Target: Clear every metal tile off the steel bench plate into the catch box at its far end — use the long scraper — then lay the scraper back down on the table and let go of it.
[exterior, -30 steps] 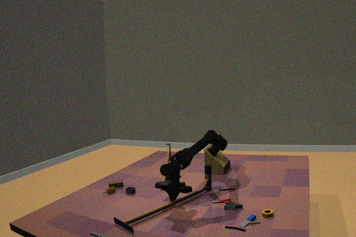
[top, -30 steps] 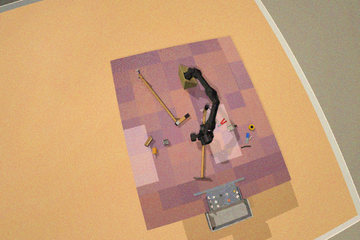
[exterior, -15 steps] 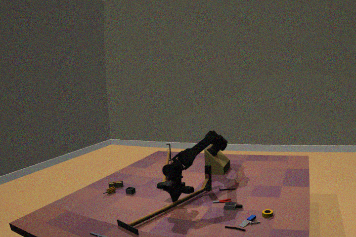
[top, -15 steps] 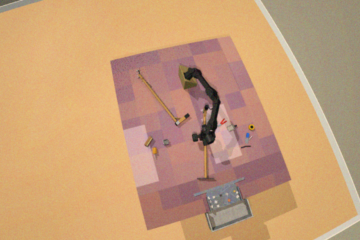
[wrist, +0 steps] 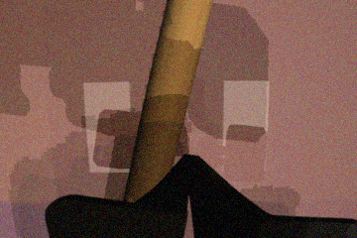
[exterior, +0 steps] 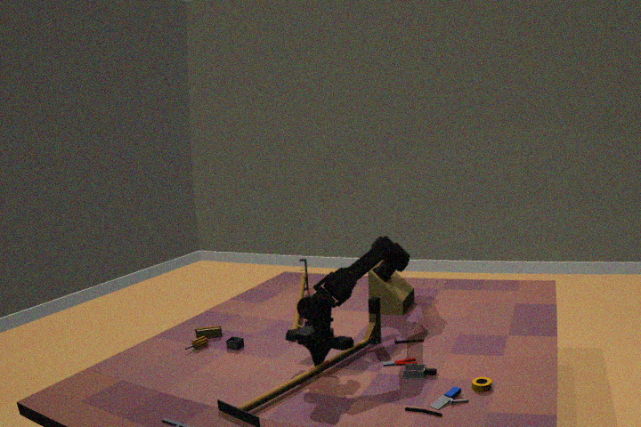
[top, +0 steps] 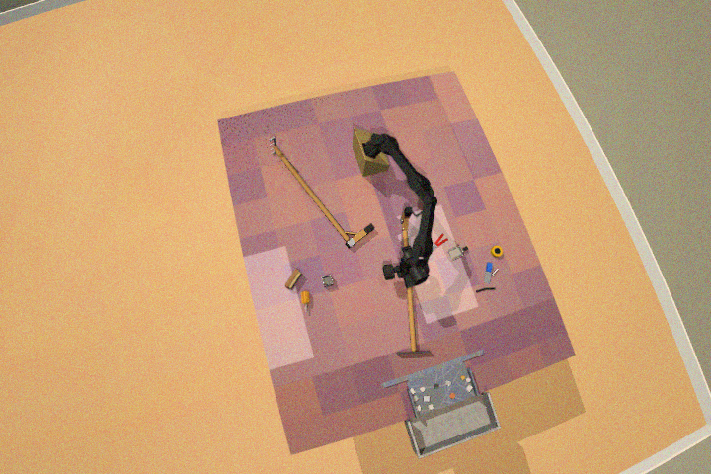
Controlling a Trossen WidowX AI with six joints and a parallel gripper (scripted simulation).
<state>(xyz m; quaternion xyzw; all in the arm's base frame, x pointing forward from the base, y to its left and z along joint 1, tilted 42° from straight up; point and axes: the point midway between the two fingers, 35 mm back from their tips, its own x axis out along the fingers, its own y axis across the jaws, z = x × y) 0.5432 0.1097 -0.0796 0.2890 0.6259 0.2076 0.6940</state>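
My gripper tip is 6 cm below the long scraper, 3 cm short of it and 2 cm to the right of it. Also, from my gripper tip: grey box (32 cm to the right, 5 cm behind); then orange screwdriver (43 cm to the right, 1 cm ahead, 1 cm above); then blue-handled tool (38 cm to the left, 7 cm ahead).
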